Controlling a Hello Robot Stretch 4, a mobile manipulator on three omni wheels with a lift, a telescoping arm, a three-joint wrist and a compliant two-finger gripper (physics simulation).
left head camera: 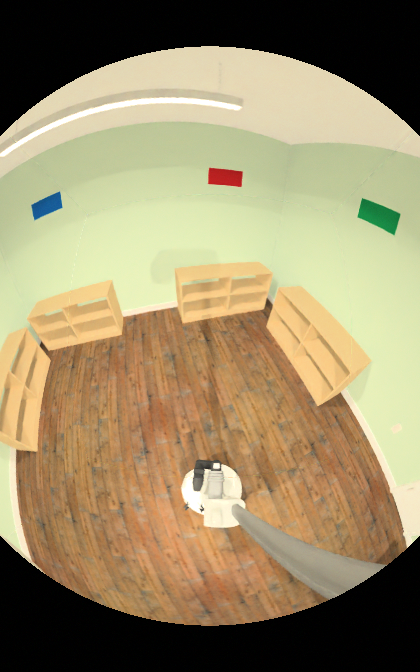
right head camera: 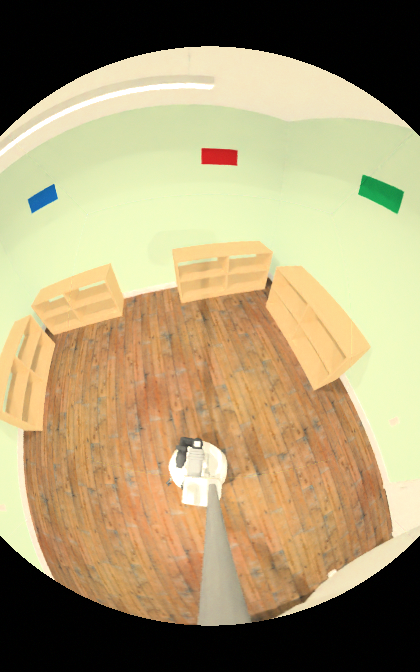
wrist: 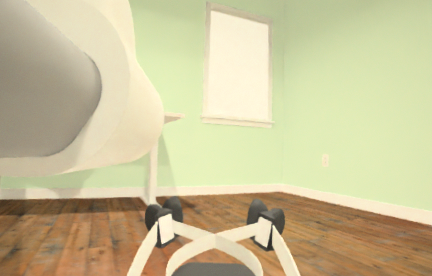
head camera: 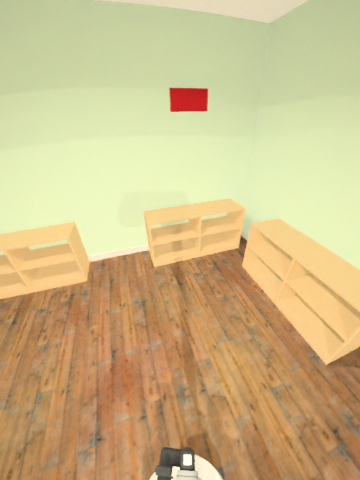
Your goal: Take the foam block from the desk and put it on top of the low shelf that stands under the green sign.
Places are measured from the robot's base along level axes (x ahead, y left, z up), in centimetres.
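Pixels of known places: gripper, fingertip midpoint: [wrist: 214, 213].
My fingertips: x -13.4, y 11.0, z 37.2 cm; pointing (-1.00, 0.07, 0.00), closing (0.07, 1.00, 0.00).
Note:
Behind a point stands the place of what it marks.
The green sign [left head camera: 378, 216] [right head camera: 381, 194] hangs on the right wall in both side head views. A low wooden shelf [head camera: 310, 255] @[x 129.1, y -101.7, z 58.2 cm] [left head camera: 327, 320] [right head camera: 327, 305] stands below it along that wall, and its top board is bare. The foam block does not show in these views. Part of a white desk [wrist: 153, 172] @[x -208.8, y -24.8, z 24.3 cm] shows in the wrist view at the left, mostly hidden behind the robot's own body. My gripper [wrist: 214, 213] @[x -13.4, y 11.0, z 37.2 cm] is open in the wrist view, its two dark fingertips wide apart with nothing between them.
A red sign [head camera: 189, 100] @[x 239.9, y -1.7, z 171.9 cm] [left head camera: 225, 177] [right head camera: 219, 156] hangs above another low shelf [head camera: 197, 207] @[x 226.4, y -11.9, z 58.3 cm] [left head camera: 225, 270] [right head camera: 222, 248] on the far wall. A blue sign [left head camera: 47, 205] [right head camera: 43, 198] hangs at the left, with two more shelves below. A window [wrist: 240, 65] @[x -285.9, y 56.1, z 141.7 cm] shows in the wrist view.

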